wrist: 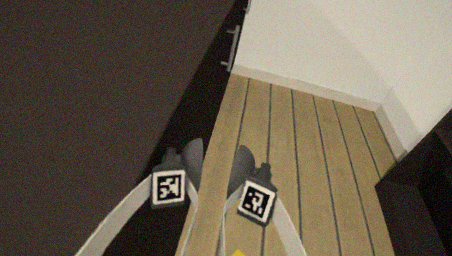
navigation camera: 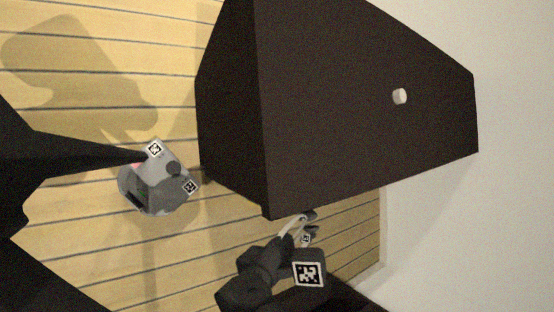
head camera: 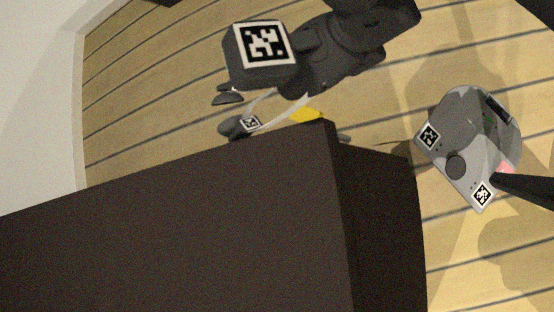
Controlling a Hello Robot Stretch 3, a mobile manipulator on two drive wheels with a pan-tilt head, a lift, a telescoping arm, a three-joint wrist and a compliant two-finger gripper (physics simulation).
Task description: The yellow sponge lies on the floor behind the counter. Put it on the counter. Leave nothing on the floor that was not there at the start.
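Where they show: gripper, between the fingertips: (navigation camera: 312, 218) (head camera: 223, 118); robot's base, origin of its link: (navigation camera: 172, 167) (head camera: 454, 166).
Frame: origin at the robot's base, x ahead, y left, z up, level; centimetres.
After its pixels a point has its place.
Observation:
The yellow sponge (head camera: 306, 114) {z 4.5, x 23.7, y -52.0 cm} (wrist: 238, 253) lies on the floor beside the counter's edge. It is partly hidden by the counter and a finger strip in the head view, and its tip shows at the bottom edge of the wrist view. The dark brown counter (head camera: 200, 225) {z 91.0, x 27.1, y -19.0 cm} (navigation camera: 340, 115) {z 91.0, x 38.2, y -11.3 cm} (wrist: 75, 75) has a bare top near its corner. My gripper (head camera: 228, 111) {z 87.6, x 16.8, y -26.9 cm} (navigation camera: 310, 223) {z 87.6, x 16.8, y -26.9 cm} (wrist: 218, 160) {z 87.6, x 16.8, y -26.9 cm} is open, with floor showing between the fingertips. It hangs above the floor strip behind the counter, close along its long side. The fingertips are past the sponge, towards the wall.
A small white cylinder (navigation camera: 399, 96) {z 93.3, x 64.3, y -21.4 cm} stands on the counter. Bar handles (wrist: 233, 50) stick out from its side. My base (head camera: 465, 140) {z 16.0, x -8.0, y -2.8 cm} (navigation camera: 160, 180) {z 16.0, x -8.4, y -0.6 cm} is off the counter's short end. A white wall (navigation camera: 515, 150) {z 112.2, x 158.8, y -122.2 cm} (wrist: 320, 45) closes the strip. A dark block (wrist: 415, 215) stands at the right.

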